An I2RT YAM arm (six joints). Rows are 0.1 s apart.
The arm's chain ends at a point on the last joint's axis. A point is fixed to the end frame.
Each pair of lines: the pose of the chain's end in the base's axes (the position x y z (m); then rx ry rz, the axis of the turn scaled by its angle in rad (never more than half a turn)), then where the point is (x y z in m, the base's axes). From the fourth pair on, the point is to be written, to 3 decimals.
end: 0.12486 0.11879 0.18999 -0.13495 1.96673 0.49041
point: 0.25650 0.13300 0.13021
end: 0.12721 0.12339 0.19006 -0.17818 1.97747 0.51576
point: 0.25756 0.14298 0.12899
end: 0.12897 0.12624 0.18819 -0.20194 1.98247 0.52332
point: 0.25870 0.14811 0.12656
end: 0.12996 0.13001 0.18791 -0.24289 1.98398 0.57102
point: 0.258 0.159 0.126
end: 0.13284 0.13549 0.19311 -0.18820 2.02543 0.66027
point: 0.256 0.170 0.125
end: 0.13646 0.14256 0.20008 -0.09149 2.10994 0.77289
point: 0.251 0.183 0.120
